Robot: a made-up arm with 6 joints. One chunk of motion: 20 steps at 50 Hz.
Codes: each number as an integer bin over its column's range. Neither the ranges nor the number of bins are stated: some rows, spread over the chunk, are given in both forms.
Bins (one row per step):
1: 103 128 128 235 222 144
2: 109 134 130 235 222 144
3: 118 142 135 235 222 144
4: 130 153 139 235 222 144
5: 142 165 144 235 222 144
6: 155 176 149 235 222 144
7: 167 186 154 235 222 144
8: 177 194 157 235 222 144
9: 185 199 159 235 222 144
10: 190 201 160 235 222 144
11: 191 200 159 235 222 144
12: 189 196 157 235 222 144
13: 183 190 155 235 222 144
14: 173 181 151 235 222 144
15: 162 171 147 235 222 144
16: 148 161 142 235 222 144
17: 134 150 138 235 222 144
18: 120 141 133 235 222 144
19: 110 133 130 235 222 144
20: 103 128 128 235 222 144
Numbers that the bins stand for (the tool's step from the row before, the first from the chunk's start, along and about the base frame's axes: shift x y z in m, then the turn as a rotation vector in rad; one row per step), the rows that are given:
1: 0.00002 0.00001 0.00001 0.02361 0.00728 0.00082
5: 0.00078 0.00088 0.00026 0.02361 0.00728 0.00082
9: 0.00163 0.00168 0.00049 0.02361 0.00728 0.00082
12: 0.00171 0.00161 0.00046 0.02361 0.00728 0.00082
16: 0.00090 0.00079 0.00023 0.02361 0.00728 0.00082
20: 0.00002 0.00001 0.00001 0.02361 0.00728 0.00082
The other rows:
2: 0.00014 0.00015 0.00004 0.02361 0.00728 0.00082
3: 0.00031 0.00034 0.00012 0.02361 0.00728 0.00082
4: 0.00055 0.00060 0.00018 0.02361 0.00728 0.00082
6: 0.00104 0.00114 0.00034 0.02361 0.00728 0.00082
7: 0.00127 0.00138 0.00042 0.02361 0.00728 0.00082
8: 0.00147 0.00156 0.00046 0.02361 0.00728 0.00082
10: 0.00173 0.00173 0.00051 0.02361 0.00728 0.00082
11: 0.00175 0.00171 0.00049 0.02361 0.00728 0.00082
13: 0.00159 0.00147 0.00043 0.02361 0.00728 0.00082
14: 0.00139 0.00126 0.00037 0.02361 0.00728 0.00082
15: 0.00118 0.00102 0.00031 0.02361 0.00728 0.00082
17: 0.00063 0.00053 0.00016 0.02361 0.00728 0.00082
18: 0.00035 0.00032 0.00009 0.02361 0.00728 0.00082
19: 0.00016 0.00013 0.00004 0.02361 0.00728 0.00082

